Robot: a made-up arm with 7 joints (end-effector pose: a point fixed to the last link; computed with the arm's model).
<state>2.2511 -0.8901 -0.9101 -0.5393 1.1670 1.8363 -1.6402</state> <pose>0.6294 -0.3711 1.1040 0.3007 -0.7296 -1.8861</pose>
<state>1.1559 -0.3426 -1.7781 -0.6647 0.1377 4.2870 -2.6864</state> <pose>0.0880 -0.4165 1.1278 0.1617 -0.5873 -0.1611</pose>
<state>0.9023 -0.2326 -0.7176 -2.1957 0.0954 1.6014 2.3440</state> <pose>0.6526 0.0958 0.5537 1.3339 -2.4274 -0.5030</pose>
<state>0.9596 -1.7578 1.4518 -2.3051 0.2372 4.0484 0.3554</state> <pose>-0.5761 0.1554 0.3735 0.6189 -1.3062 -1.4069</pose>
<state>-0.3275 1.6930 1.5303 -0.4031 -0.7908 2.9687 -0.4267</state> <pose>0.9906 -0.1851 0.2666 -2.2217 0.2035 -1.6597</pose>
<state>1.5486 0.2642 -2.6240 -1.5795 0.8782 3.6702 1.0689</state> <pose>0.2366 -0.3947 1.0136 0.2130 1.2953 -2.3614</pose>
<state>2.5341 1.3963 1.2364 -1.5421 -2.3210 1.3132 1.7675</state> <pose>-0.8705 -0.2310 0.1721 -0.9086 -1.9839 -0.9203</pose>
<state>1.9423 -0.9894 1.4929 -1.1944 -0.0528 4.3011 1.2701</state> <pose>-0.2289 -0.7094 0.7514 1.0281 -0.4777 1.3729</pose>
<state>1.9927 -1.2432 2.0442 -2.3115 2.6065 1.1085 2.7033</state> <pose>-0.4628 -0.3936 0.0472 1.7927 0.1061 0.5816</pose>
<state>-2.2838 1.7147 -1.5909 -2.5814 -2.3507 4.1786 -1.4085</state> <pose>-0.3296 0.2554 0.3016 -2.2947 0.1400 -1.0537</pose>
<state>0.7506 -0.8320 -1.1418 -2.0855 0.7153 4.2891 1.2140</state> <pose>0.3170 -0.4340 0.6817 0.6806 1.5203 -1.3948</pose>
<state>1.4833 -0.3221 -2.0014 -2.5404 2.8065 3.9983 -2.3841</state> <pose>0.3520 -0.2193 0.2870 -2.6989 1.4269 0.5428</pose>
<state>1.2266 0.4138 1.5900 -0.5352 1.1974 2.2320 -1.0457</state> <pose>-0.1187 0.5205 1.2374 0.2616 -0.8261 0.2217</pose>
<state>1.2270 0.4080 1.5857 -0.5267 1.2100 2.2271 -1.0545</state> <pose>-0.1157 0.5155 1.2409 0.2743 -0.8169 0.2152</pose>
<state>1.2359 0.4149 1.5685 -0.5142 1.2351 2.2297 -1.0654</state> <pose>-0.1091 0.5233 1.2371 0.2682 -0.7928 0.2145</pose>
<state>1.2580 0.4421 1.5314 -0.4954 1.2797 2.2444 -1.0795</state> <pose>-0.0977 0.5508 1.2210 0.2318 -0.7458 0.2226</pose>
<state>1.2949 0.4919 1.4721 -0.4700 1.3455 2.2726 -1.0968</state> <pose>-0.0841 0.5990 1.1886 0.1607 -0.6774 0.2396</pose>
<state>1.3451 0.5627 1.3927 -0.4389 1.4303 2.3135 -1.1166</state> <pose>-0.0733 0.6632 1.1373 0.0562 -0.5950 0.2635</pose>
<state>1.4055 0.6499 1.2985 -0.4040 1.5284 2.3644 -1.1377</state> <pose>-0.0711 0.7347 1.0674 -0.0754 -0.5102 0.2910</pose>
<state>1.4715 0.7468 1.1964 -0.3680 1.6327 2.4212 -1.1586</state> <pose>-0.0809 0.8033 0.9831 -0.2235 -0.4345 0.3187</pose>
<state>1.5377 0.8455 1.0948 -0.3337 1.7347 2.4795 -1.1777</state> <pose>-0.1018 0.8606 0.8921 -0.3753 -0.3762 0.3438</pose>
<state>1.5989 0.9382 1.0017 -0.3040 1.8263 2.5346 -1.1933</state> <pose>-0.1297 0.9026 0.8037 -0.5179 -0.3383 0.3648</pose>
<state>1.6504 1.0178 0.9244 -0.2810 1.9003 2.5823 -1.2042</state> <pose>-0.1587 0.9294 0.7263 -0.6404 -0.3188 0.3814</pose>
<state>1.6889 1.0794 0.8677 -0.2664 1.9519 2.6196 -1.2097</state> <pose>-0.1835 0.9446 0.6654 -0.7361 -0.3127 0.3942</pose>
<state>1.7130 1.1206 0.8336 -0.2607 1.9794 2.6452 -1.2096</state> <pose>-0.2012 0.9524 0.6233 -0.8025 -0.3146 0.4041</pose>
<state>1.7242 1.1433 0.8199 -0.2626 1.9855 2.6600 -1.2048</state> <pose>-0.2114 0.9562 0.5986 -0.8425 -0.3201 0.4123</pose>
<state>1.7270 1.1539 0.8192 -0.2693 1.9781 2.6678 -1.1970</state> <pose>-0.2166 0.9582 0.5852 -0.8655 -0.3268 0.4197</pose>
